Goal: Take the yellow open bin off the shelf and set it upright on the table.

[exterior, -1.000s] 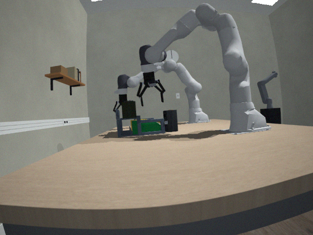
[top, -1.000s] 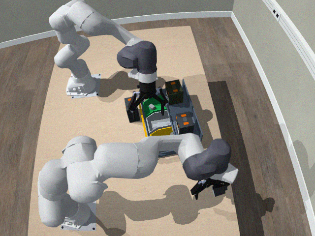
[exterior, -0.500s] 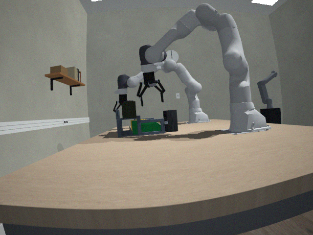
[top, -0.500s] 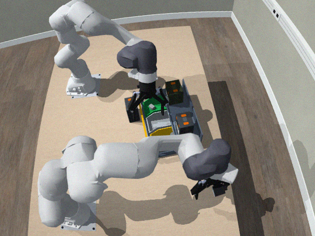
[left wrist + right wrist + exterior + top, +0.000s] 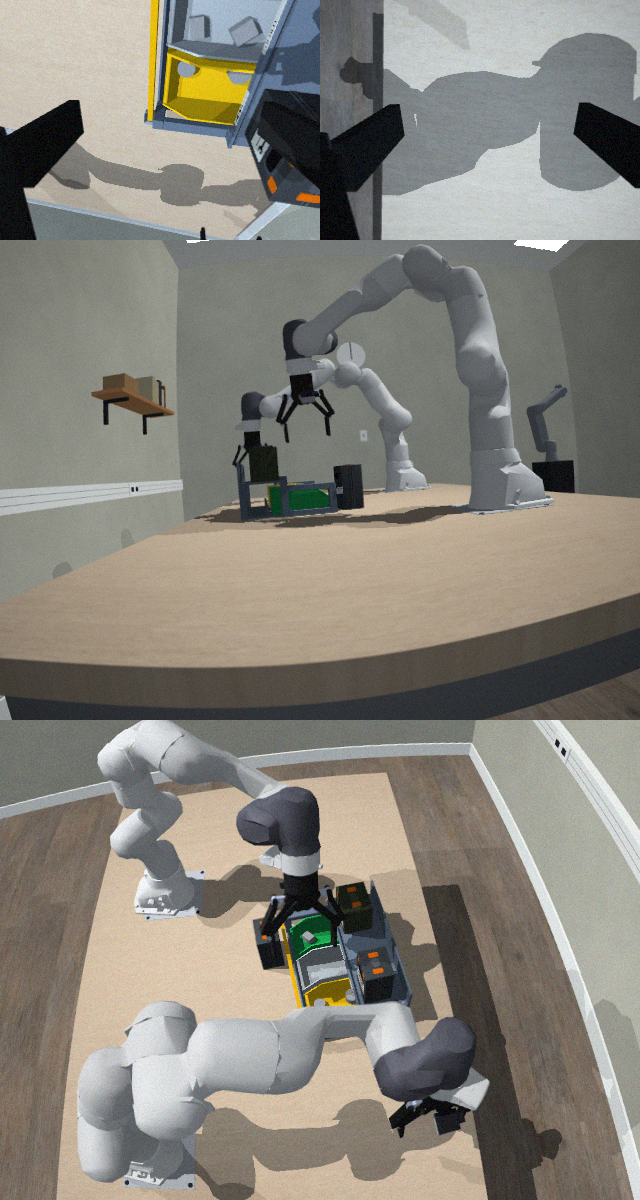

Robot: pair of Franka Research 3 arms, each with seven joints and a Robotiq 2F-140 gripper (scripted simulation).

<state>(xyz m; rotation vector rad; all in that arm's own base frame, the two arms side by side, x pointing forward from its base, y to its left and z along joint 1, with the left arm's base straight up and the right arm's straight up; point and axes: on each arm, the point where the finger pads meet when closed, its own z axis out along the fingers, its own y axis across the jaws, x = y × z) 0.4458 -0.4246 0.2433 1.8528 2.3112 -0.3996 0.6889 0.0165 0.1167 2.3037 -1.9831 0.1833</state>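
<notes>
Right now the thin yellow bar is 180 mm below my left hand, 50 mm behind it and 40 mm to the left of it. From my left hand the other things lie so: blue-grey shelf (180 mm below, 90 mm ahead, 60 mm to the left); then yellow bin (200 mm below, 70 mm ahead, 60 mm to the right); then grey bin (200 mm below, 60 mm ahead, 50 mm to the left).
</notes>
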